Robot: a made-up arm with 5 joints.
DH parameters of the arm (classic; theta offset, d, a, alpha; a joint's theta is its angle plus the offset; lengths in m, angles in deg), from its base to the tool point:
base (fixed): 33.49 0 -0.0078 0
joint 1: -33.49 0.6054 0.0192 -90
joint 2: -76.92 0 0.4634 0
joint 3: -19.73 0 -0.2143 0
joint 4: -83.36 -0.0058 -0.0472 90
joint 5: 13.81 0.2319 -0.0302 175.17
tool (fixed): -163.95 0.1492 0 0
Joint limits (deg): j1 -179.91..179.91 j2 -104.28..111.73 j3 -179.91..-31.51 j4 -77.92..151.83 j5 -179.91..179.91
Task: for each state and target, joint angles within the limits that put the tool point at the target. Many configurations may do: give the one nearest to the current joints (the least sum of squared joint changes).
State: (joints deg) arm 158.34 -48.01 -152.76 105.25 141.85
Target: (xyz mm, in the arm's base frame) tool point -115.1 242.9 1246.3
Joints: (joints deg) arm 115.94 -0.53 -154.67 85.58 135.40
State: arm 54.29 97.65 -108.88 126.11 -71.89
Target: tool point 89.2 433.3 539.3
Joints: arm 75.88 58.64 -79.04 141.07 -73.58
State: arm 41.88 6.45 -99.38 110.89 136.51
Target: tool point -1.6 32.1 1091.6
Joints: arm 74.53 -34.44 -88.58 119.80 162.86
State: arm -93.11 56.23 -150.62 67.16 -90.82
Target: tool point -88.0 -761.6 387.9
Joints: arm -97.53 87.25 -153.39 56.84 -84.35
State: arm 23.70 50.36 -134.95 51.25 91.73
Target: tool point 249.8 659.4 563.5
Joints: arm 71.36 63.37 -126.88 53.95 93.88
